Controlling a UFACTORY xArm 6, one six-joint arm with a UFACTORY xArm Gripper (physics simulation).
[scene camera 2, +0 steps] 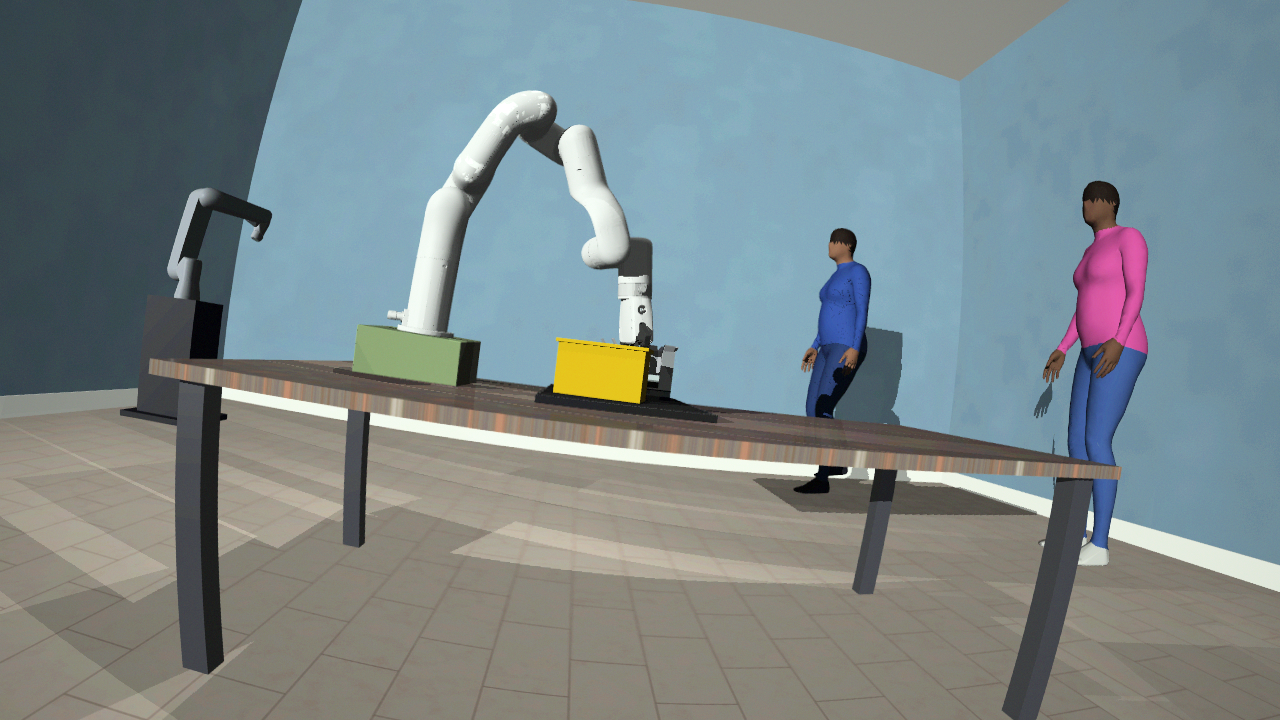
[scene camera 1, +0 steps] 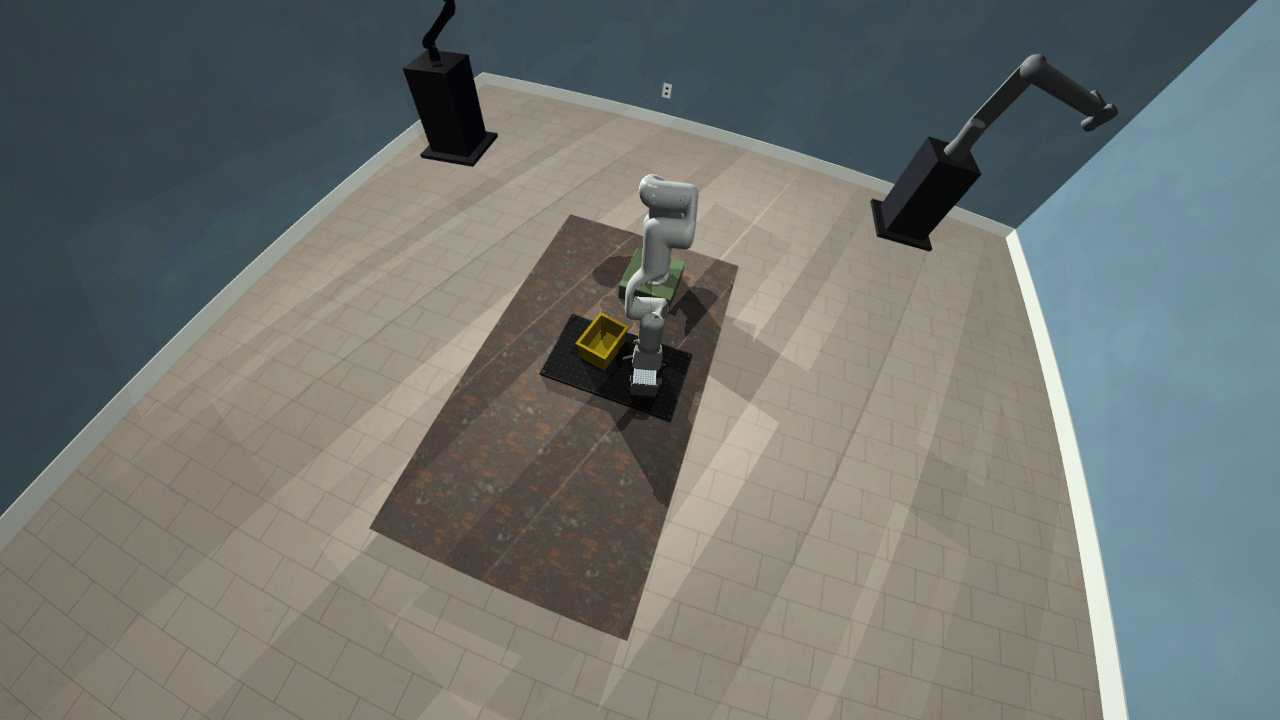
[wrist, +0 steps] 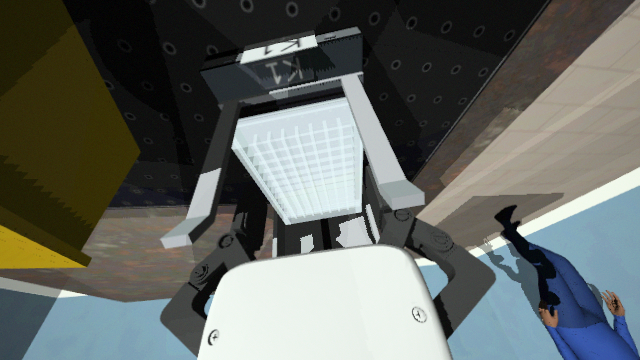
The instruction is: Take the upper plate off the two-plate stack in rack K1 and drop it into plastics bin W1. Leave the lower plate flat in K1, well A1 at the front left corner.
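Frame: origin at the arm's base, x ahead, y left, z up, level; millimetres.
Seen in the pictures: gripper, fingertip midpoint: (scene camera 1: 644,373) (wrist: 312,185); arm's base, link origin: (scene camera 2: 425,333).
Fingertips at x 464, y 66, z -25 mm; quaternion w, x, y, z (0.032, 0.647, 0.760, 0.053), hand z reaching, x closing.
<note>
Offsets run from my fingertips to a thing's middle. "pt": to the spot under its first point. Level surfaces: height alone.
A pale clear plate with a grid of wells {pt 2 mm left, 13 mm ahead, 4 mm down} (scene camera 1: 644,377) (wrist: 310,160) lies in grey rack K1 {1 mm right, 3 mm back, 5 mm up} (wrist: 335,61) (scene camera 2: 667,358), between its tall corner guides. The plate below it cannot be made out separately, and well A1 cannot be identified. My gripper (scene camera 1: 646,363) (scene camera 2: 644,341) (wrist: 312,185) is open and empty, pointing down at the rack, with its dark fingers on either side of the plate's near end in the wrist view. Their exact height against the two plates is unclear. Yellow bin W1 {187 mm right, 93 mm back, 5 mm down} (scene camera 1: 596,358) (scene camera 2: 599,371) (wrist: 55,125) stands beside the rack; its inside shows in scene camera 1.
The rack and bin stand on a black perforated board (scene camera 1: 559,360) (scene camera 2: 689,412) (wrist: 415,95) on the brown table {68 mm down} (scene camera 1: 501,474) (scene camera 2: 805,440). My arm stands on a green base (scene camera 2: 402,355). The rack's tall guides rise close to the fingers. Two people stand beyond the table.
</note>
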